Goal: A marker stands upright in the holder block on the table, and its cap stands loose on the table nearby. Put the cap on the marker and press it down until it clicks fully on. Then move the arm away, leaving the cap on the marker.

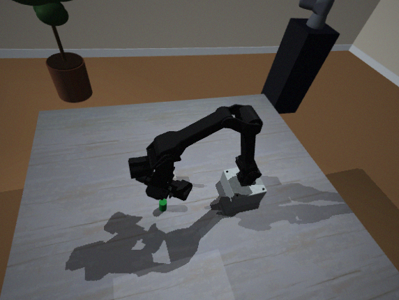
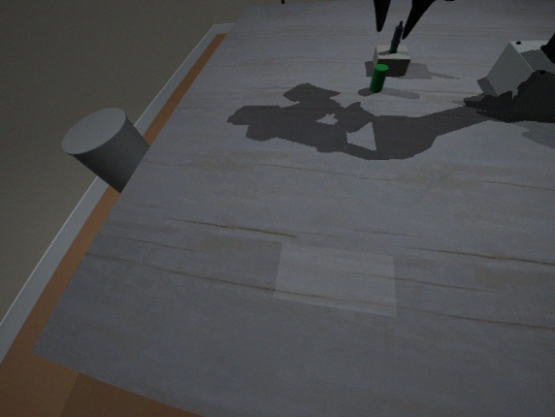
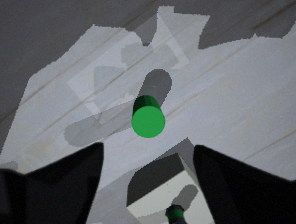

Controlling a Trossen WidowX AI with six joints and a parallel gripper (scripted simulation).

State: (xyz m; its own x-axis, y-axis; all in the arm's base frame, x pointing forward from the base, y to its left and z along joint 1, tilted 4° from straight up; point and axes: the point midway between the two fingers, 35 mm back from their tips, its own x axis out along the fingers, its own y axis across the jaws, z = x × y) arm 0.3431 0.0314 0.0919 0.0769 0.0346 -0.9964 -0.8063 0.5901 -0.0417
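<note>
Right now the green cap is 10 mm to the right of my gripper tip and 90 mm below it. Also, from my gripper tip: holder block: 30 mm behind, 110 mm to the right, 100 mm below.
</note>
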